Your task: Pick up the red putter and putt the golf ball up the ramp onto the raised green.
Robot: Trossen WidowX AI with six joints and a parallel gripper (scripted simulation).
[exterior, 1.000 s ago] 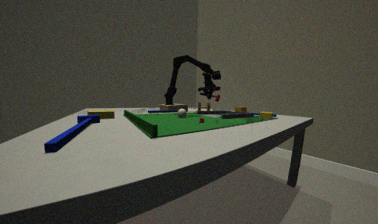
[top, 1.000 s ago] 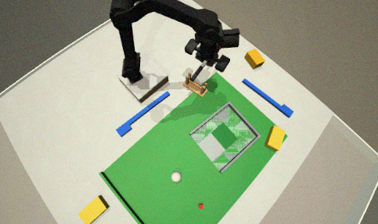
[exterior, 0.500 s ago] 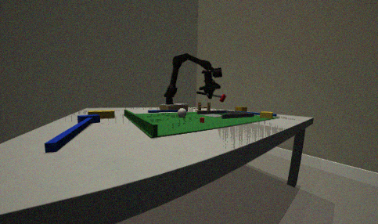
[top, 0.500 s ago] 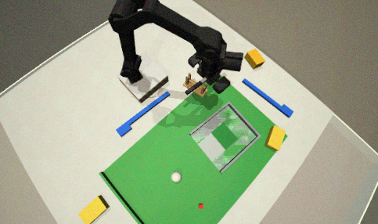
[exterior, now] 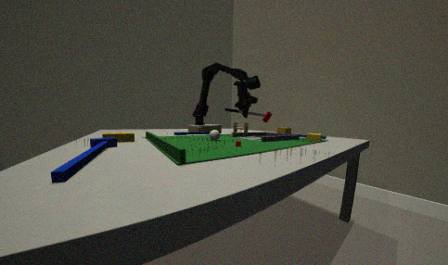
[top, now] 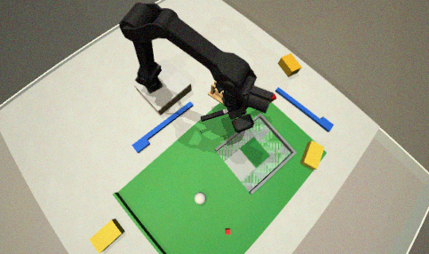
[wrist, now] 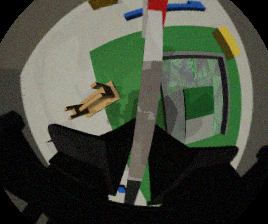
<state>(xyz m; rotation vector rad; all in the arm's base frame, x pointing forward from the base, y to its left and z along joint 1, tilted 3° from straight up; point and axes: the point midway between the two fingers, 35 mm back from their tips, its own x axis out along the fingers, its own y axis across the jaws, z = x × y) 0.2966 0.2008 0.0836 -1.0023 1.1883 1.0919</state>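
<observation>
Right now the white golf ball is 270 mm to the right of my gripper tip, 190 mm ahead of it and 80 mm below it. From my gripper tip the other things lie so: wooden putter stand: 110 mm behind, 70 mm below, 30 mm to the left; then small red marker: 350 mm ahead, 240 mm to the right, 90 mm below; then green mat: 180 mm ahead, 130 mm to the right, 100 mm below.
</observation>
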